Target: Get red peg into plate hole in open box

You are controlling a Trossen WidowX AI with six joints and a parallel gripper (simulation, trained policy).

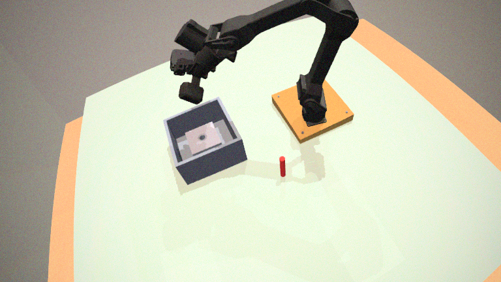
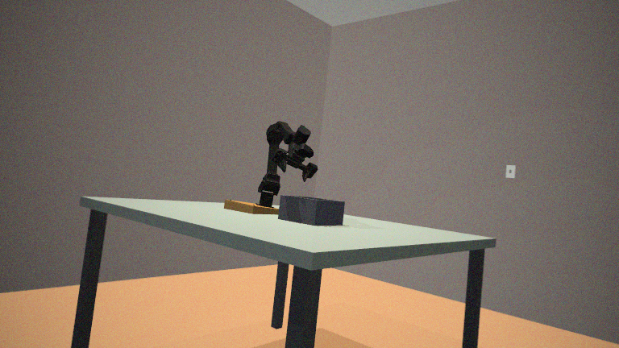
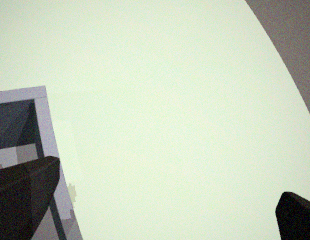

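The red peg lies 26 cm to the left of my gripper tip, 23 cm behind it and 14 cm below it. Round my gripper tip: pale plate (13 cm below, 12 cm to the left, 2 cm behind); then dark box (15 cm below, 12 cm to the left, 2 cm behind).
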